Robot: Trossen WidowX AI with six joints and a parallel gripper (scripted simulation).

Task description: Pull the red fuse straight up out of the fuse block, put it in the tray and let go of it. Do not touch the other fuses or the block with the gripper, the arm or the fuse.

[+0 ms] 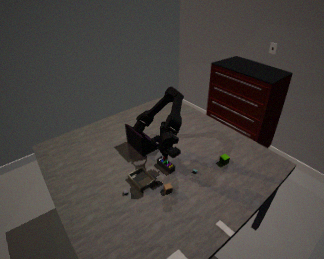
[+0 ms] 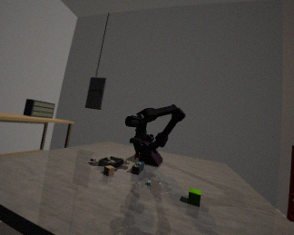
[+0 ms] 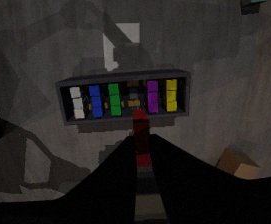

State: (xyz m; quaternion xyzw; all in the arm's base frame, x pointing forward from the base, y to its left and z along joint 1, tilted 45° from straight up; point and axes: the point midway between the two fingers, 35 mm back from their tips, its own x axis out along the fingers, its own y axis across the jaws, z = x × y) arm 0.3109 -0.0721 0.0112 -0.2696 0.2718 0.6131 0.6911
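The grey tray lies 160 mm to the right of my gripper tip, 90 mm below it and 30 mm behind it. From my gripper tip the other things lie so: red fuse (10 mm below); then green fuse (70 mm below, 20 mm behind, 10 mm to the left); then purple fuse (70 mm below, 20 mm ahead, 10 mm to the left).
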